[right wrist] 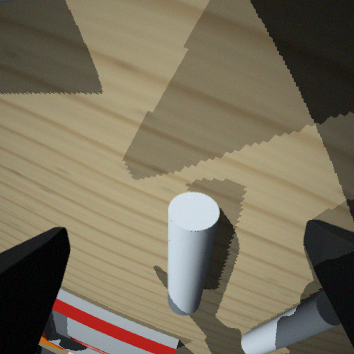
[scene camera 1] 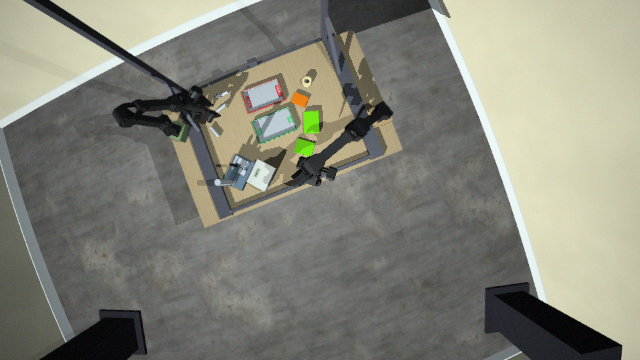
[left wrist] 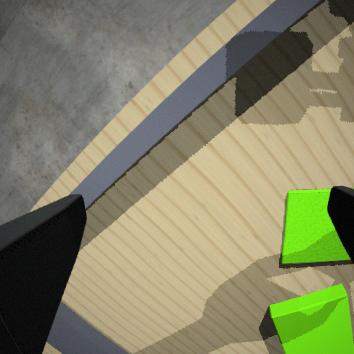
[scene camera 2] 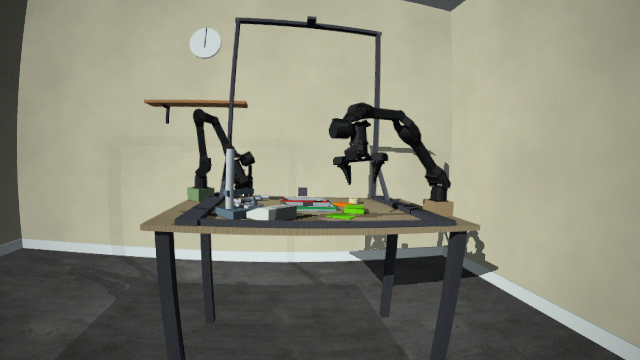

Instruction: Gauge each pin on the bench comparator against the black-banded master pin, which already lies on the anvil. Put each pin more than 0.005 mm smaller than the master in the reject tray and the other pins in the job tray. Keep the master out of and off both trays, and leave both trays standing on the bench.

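Pixels of known places: left gripper, between the fingertips: (left wrist: 209, 202) (scene camera 2: 361, 184); right gripper, between the fingertips: (right wrist: 188, 236) (scene camera 1: 216, 110) (scene camera 2: 250, 197); left arm's base, origin of its link: (scene camera 1: 380, 114) (scene camera 2: 438, 200); right arm's base, origin of its link: (scene camera 1: 174, 130) (scene camera 2: 200, 187).
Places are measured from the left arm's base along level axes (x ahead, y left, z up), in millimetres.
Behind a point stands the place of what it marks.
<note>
Three pale pins lie on the bench at the upper left in scene camera 1: a top pin (scene camera 1: 222, 94) @(z -51, x 765, y -461 mm) (right wrist: 295, 327) @(z -51, x 789, y -460 mm), a middle pin (scene camera 1: 220, 108) @(z -50, x 805, y -389 mm) (right wrist: 190, 260) @(z -49, x 820, y -391 mm) and a lower pin (scene camera 1: 215, 130) @(z -50, x 877, y -283 mm). My right gripper (right wrist: 188, 236) @(z -52, x 829, y -387 mm) (scene camera 2: 245, 186) @(z -52, x 829, y -387 mm) is open above the middle pin, which shows between its fingers, untouched. My left gripper (scene camera 1: 314, 176) @(z 78, x 422, y 154 mm) (scene camera 2: 362, 182) @(z 78, x 422, y 154 mm) (left wrist: 209, 202) @(z 78, x 422, y 154 mm) is open and empty, high over the front edge. The comparator (scene camera 1: 231, 175) @(z 33, x 858, y 2 mm) (scene camera 2: 231, 213) @(z -44, x 868, y 82 mm) stands at lower left; the master's black band cannot be made out. The red-rimmed tray (scene camera 1: 263, 95) @(z -64, x 550, y -364 mm) (right wrist: 115, 325) @(z -57, x 662, y -375 mm) and green-rimmed tray (scene camera 1: 274, 125) @(z -64, x 556, y -179 mm) stand mid-bench.
A white box (scene camera 1: 261, 175) @(z -19, x 721, y 58 mm) (scene camera 2: 272, 213) @(z -31, x 723, y 133 mm) stands beside the comparator, whose tall column (scene camera 2: 229, 180) @(z 70, x 881, y 43 mm) rises at its side. Two green blocks (scene camera 1: 311, 122) @(z -47, x 359, y -110 mm) (scene camera 1: 304, 146) @(z -63, x 445, y -4 mm), an orange block (scene camera 1: 300, 99) @(z -52, x 366, y -256 mm) and a cream ring (scene camera 1: 306, 76) @(z -38, x 286, y -361 mm) lie right of the trays. Dark frame rails border the bench.
</note>
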